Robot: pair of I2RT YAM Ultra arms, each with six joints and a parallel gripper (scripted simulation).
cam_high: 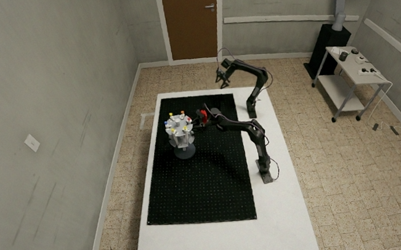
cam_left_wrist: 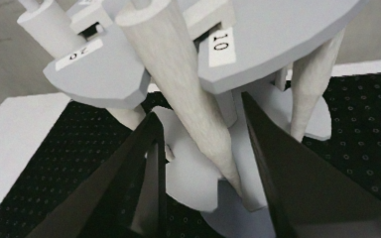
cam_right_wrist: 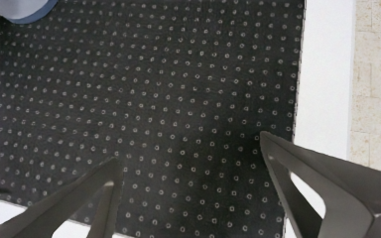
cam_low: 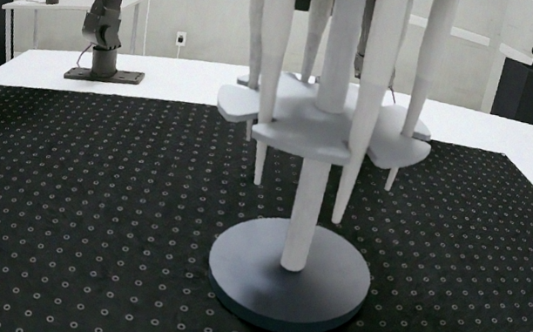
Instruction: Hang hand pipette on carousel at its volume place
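Right now my left hand is 1 cm short of the white pipette, 1 cm to the left of it and 2 cm above it.
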